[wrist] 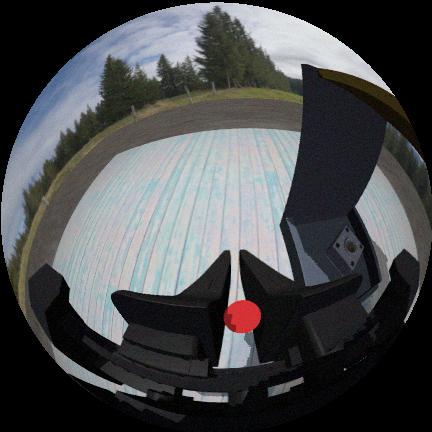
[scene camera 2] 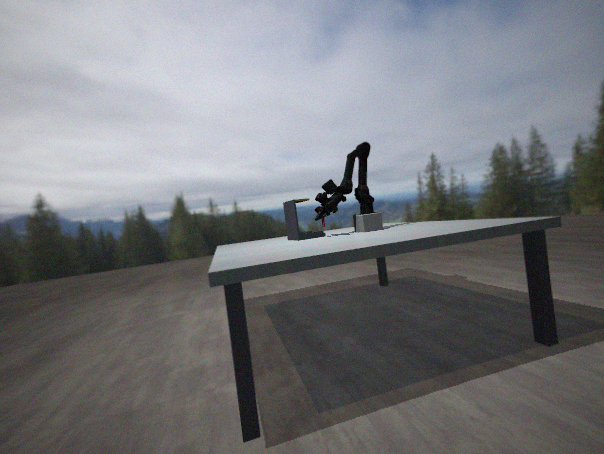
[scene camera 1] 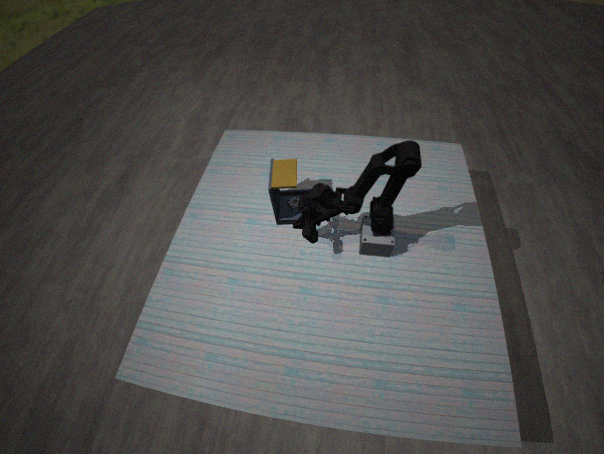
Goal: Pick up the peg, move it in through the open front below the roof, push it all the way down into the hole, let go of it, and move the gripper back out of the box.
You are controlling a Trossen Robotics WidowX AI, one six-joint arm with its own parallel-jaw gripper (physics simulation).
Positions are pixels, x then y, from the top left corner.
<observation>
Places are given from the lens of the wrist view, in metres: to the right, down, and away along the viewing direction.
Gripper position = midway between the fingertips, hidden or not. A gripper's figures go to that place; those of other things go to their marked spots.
my gripper [wrist: 234,255]: 0.01, 0.03, 0.10
red peg [wrist: 241,316]: 0.01, 0.04, 0.04
dark back wall [wrist: 341,136]: 0.12, -0.08, 0.09
The marked spots on the dark back wall and the red peg are 0.17 m apart.
</observation>
